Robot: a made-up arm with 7 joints.
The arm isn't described. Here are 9 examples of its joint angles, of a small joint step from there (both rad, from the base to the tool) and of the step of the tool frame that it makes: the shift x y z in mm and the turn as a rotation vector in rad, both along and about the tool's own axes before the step.
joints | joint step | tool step
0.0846 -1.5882 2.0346 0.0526 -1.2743 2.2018 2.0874 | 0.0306 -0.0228 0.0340 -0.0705 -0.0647 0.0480 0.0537 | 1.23 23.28 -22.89 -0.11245 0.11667 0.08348
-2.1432 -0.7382 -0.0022 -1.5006 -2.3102 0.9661 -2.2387 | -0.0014 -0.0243 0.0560 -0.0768 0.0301 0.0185 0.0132 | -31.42 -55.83 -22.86 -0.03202 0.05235 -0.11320
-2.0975 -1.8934 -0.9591 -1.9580 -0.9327 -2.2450 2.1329 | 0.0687 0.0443 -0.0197 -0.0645 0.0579 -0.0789 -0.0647 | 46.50 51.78 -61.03 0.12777 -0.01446 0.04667
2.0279 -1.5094 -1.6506 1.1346 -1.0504 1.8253 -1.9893 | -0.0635 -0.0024 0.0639 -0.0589 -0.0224 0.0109 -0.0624 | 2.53 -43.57 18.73 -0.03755 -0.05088 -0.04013
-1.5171 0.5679 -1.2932 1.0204 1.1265 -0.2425 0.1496 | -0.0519 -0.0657 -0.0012 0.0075 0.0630 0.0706 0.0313 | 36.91 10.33 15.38 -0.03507 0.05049 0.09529
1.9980 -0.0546 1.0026 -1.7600 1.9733 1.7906 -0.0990 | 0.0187 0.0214 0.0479 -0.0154 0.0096 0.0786 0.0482 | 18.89 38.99 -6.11 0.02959 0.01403 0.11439
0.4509 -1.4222 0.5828 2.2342 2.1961 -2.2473 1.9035 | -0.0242 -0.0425 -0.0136 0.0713 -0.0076 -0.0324 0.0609 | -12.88 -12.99 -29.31 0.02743 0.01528 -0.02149
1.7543 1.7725 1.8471 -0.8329 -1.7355 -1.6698 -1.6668 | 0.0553 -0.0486 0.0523 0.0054 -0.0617 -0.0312 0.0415 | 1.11 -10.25 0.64 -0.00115 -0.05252 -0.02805
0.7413 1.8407 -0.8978 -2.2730 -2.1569 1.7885 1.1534 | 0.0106 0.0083 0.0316 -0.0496 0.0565 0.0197 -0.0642 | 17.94 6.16 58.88 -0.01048 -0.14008 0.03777
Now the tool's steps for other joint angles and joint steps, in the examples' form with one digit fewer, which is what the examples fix.
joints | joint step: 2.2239 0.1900 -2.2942 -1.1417 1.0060 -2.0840 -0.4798 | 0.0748 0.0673 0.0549 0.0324 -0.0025 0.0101 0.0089
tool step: -12.9 3.2 -23.4 0.0681 0.0244 -0.0332
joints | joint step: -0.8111 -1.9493 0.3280 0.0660 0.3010 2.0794 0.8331 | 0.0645 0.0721 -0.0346 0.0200 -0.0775 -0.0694 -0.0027
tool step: -5.7 34.9 -82.0 0.0070 0.1005 0.0380
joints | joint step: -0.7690 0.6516 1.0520 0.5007 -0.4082 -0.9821 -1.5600 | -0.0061 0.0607 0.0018 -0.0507 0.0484 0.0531 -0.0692
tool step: -22.8 -11.2 28.1 0.0119 -0.0738 -0.0383
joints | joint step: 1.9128 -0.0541 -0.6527 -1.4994 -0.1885 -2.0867 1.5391 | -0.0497 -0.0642 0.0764 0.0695 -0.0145 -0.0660 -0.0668
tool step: 21.1 15.6 -55.0 0.0397 0.0256 0.0432
